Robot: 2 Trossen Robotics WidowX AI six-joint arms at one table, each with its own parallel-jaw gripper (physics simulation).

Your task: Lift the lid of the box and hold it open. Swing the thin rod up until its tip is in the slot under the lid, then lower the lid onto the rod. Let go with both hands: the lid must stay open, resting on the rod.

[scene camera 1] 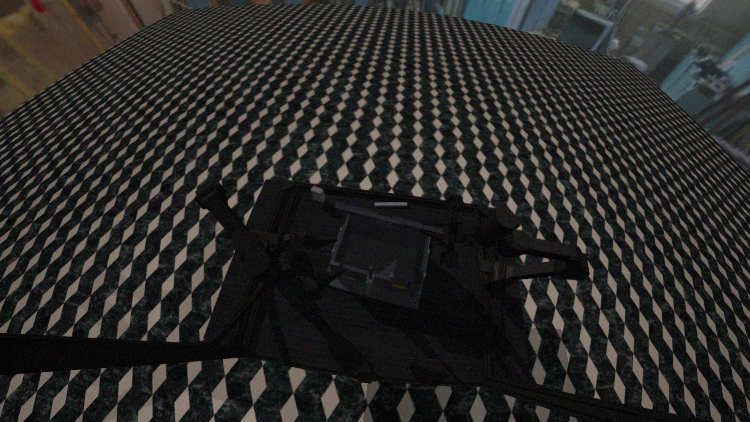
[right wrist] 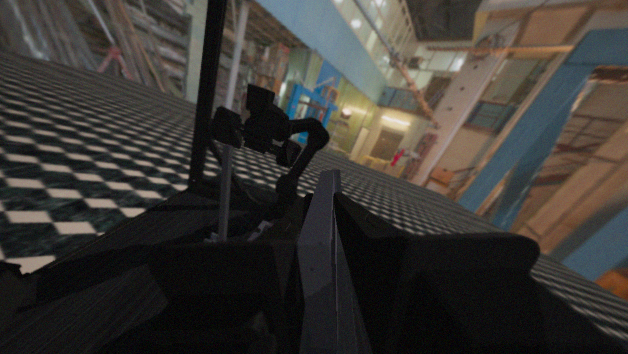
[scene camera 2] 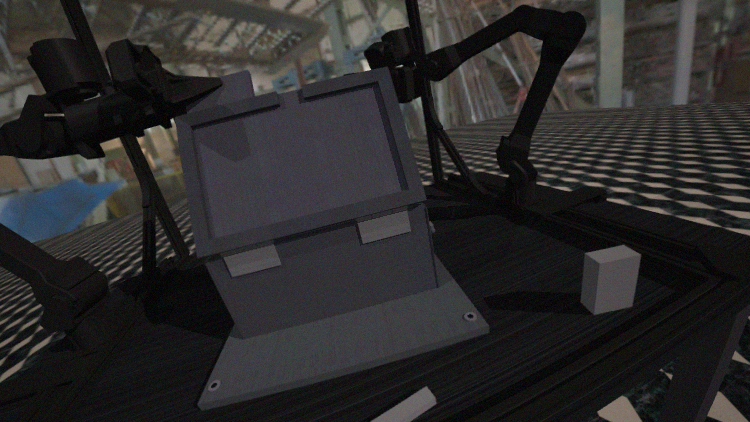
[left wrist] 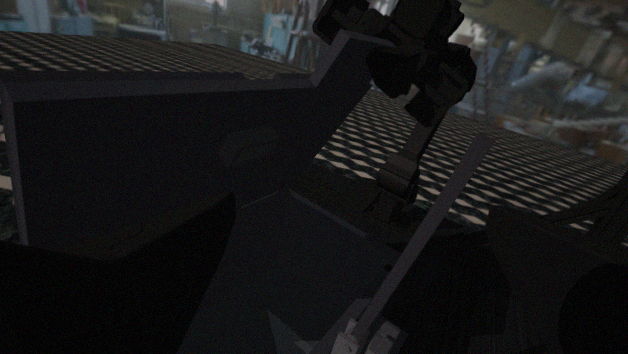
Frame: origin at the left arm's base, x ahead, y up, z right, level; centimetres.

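Seen in the pictures: left gripper, between the fingertips: [scene camera 1: 341, 253] [right wrist: 265, 156] [left wrist: 359, 210]; right gripper, between the fingertips: [scene camera 1: 420, 226] [right wrist: 323, 199] [scene camera 2: 223, 84] [left wrist: 363, 48]; left arm's base, origin of its link: [right wrist: 281, 207] [scene camera 2: 521, 200]; right arm's base, origin of its link: [scene camera 1: 489, 283] [scene camera 2: 101, 340] [left wrist: 386, 215].
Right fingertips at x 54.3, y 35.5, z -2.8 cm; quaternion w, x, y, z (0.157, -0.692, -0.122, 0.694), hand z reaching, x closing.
Observation:
Pixels of each thing's top centre, then the offset from my right fingertips to it. "pt": a spot on its surface instead.
- lid's free edge, a spot on its surface: [right wrist: 319, 246] pt dx +5.6, dy +0.9, dz +0.9 cm
- thin rod, centre of its top: [left wrist: 463, 128] [right wrist: 236, 148] dx -11.0, dy -2.2, dz +10.4 cm
- pale strip, centre of its top: [scene camera 1: 390, 203] dx -5.9, dy -36.4, dz -29.8 cm
- small pale block, centre of its top: [scene camera 2: 612, 253] [scene camera 1: 316, 189] dx -39.0, dy -29.8, dz -28.1 cm
The grey box [scene camera 1: 382, 255] [scene camera 2: 323, 272] stands on its base plate [scene camera 2: 331, 347] with the lid [scene camera 2: 298, 159] [scene camera 1: 390, 219] raised steeply. My right gripper [scene camera 1: 450, 230] [scene camera 2: 207, 85] [left wrist: 363, 48] is shut on the lid's free edge [right wrist: 319, 246] and holds it up. The thin rod [left wrist: 428, 225] [right wrist: 225, 193] is swung up from its hinge and stands tilted inside the box. I cannot tell where its tip is. My left gripper [scene camera 1: 331, 270] [scene camera 2: 400, 75] [right wrist: 265, 156] is open and empty, close to the rod's upper part.
A pale strip [scene camera 2: 407, 406] [scene camera 1: 390, 204] lies on the dark table behind the box. A small pale block [scene camera 1: 317, 193] sits at the table's back corner. A black frame post [scene camera 2: 419, 84] [right wrist: 205, 105] rises behind the left arm.

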